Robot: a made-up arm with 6 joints. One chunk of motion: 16 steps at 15 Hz.
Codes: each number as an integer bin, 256 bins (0 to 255) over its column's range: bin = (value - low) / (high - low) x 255, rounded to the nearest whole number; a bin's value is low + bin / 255 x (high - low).
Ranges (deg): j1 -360.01..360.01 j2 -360.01..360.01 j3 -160..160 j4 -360.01..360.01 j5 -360.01..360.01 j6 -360.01..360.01
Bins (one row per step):
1: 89 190 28 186 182 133
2: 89 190 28 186 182 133
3: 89 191 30 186 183 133
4: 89 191 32 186 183 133
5: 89 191 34 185 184 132
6: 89 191 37 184 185 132
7: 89 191 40 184 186 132
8: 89 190 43 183 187 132
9: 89 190 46 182 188 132
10: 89 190 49 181 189 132
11: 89 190 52 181 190 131
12: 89 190 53 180 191 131
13: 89 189 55 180 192 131
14: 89 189 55 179 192 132
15: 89 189 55 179 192 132
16: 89 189 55 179 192 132
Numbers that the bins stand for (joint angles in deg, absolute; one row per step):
1: -108.71 176.48 -124.86 165.18 153.89 15.53
2: -108.71 176.48 -124.86 165.18 153.89 15.53
3: -108.71 179.30 -122.35 165.18 156.71 15.53
4: -108.71 179.30 -119.84 165.18 156.71 15.53
5: -108.71 179.30 -117.33 162.36 159.53 12.71
6: -108.71 179.30 -113.57 159.53 162.36 12.71
7: -108.71 179.30 -109.80 159.53 165.18 12.71
8: -108.71 176.48 -106.04 156.71 168.00 12.71
9: -108.71 176.48 -102.27 153.89 170.83 12.71
10: -108.71 176.48 -98.51 151.06 173.65 12.71
11: -108.71 176.48 -94.75 151.06 176.48 9.88
12: -108.71 176.48 -93.49 148.24 179.30 9.88
13: -108.71 173.65 -90.98 148.24 182.12 9.88
14: -108.71 173.65 -90.98 145.42 182.12 12.71
15: -108.71 173.65 -90.98 145.42 182.12 12.71
16: -108.71 173.65 -90.98 145.42 182.12 12.71

